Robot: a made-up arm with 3 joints. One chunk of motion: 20 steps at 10 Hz.
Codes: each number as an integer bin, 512 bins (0 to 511) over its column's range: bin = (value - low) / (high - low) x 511, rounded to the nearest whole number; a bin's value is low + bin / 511 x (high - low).
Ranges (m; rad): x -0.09..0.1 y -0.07..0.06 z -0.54..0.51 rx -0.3..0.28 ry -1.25..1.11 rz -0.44..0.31
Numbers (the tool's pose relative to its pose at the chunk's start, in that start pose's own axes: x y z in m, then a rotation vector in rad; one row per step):
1: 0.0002 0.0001 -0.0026 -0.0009 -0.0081 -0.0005
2: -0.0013 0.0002 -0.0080 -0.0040 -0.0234 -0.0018
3: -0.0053 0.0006 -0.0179 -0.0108 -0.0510 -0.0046
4: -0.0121 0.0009 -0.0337 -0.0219 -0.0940 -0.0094
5: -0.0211 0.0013 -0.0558 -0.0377 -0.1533 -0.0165
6: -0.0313 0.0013 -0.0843 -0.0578 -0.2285 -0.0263
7: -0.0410 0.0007 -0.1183 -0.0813 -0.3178 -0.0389
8: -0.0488 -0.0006 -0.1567 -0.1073 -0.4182 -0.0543
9: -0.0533 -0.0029 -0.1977 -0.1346 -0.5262 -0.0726
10: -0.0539 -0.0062 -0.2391 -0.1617 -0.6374 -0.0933
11: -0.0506 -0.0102 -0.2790 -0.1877 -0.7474 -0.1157
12: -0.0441 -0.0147 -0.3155 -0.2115 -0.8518 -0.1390
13: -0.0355 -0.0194 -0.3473 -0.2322 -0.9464 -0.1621
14: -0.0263 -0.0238 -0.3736 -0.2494 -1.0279 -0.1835
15: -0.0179 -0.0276 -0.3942 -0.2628 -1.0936 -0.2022
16: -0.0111 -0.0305 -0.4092 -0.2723 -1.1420 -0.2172
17: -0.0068 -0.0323 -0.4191 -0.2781 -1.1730 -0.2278
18: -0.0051 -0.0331 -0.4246 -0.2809 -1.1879 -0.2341
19: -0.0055 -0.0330 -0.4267 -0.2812 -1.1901 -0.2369
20: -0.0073 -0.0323 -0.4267 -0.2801 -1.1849 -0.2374
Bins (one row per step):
1: 243 276 262 264 269 299
2: 239 276 259 261 266 299
3: 228 278 254 255 260 297
4: 210 279 246 245 250 293
5: 185 280 236 231 237 289
6: 158 280 222 213 221 282
7: 132 278 205 193 202 273
8: 111 273 187 170 180 263
9: 99 264 167 146 157 250
10: 97 251 146 122 133 236
11: 106 235 127 99 109 221
12: 123 217 109 78 86 205
13: 147 199 94 60 66 189
14: 171 182 81 45 48 175
15: 194 167 71 33 34 162
16: 212 155 64 24 23 152
17: 224 148 59 19 17 145
18: 228 145 56 17 13 140
19: 227 145 55 17 13 138
20: 222 148 55 18 14 138

